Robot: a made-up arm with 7 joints.
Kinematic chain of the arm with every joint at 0, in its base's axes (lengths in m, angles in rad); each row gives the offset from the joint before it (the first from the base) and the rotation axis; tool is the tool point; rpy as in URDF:
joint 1: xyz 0 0 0.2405 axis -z
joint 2: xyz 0 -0.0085 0.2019 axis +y
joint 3: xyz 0 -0.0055 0.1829 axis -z
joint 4: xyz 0 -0.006 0.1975 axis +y
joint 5: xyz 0 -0.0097 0.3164 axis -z
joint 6: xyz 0 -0.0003 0.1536 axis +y
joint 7: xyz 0 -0.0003 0.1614 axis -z
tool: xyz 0 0 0 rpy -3.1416 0 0
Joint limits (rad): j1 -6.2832..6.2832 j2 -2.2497..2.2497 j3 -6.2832..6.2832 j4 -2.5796..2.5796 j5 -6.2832..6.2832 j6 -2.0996..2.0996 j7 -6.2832..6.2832
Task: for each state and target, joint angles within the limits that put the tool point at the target. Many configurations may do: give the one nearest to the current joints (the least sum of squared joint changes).
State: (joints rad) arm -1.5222 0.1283 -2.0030 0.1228 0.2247 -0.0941 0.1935
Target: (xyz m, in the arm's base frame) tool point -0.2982 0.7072 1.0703
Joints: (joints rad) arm -1.6817 0.9036 -1.8022 0.3807 0.2244 0.0006 0.1935
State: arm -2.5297 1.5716 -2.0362 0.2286 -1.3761 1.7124 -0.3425
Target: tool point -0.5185 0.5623 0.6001
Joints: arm -2.2746 1.5890 -2.0863 0.2463 -1.3843 2.0222 -0.3425
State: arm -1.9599 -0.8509 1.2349 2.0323 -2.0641 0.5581 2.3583
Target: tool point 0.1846 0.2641 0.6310
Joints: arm -1.8728 -1.1024 1.0333 2.5796 -1.8782 0.8276 2.3583
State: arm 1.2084 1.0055 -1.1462 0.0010 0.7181 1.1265 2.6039
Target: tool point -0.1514 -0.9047 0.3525
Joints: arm 1.7076 1.5182 -1.0794 -0.0940 0.8203 1.2356 2.6039
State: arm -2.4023 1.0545 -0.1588 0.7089 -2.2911 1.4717 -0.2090
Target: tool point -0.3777 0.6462 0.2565
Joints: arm -1.9992 1.3017 0.0636 1.1180 -2.2200 1.6364 -0.2090
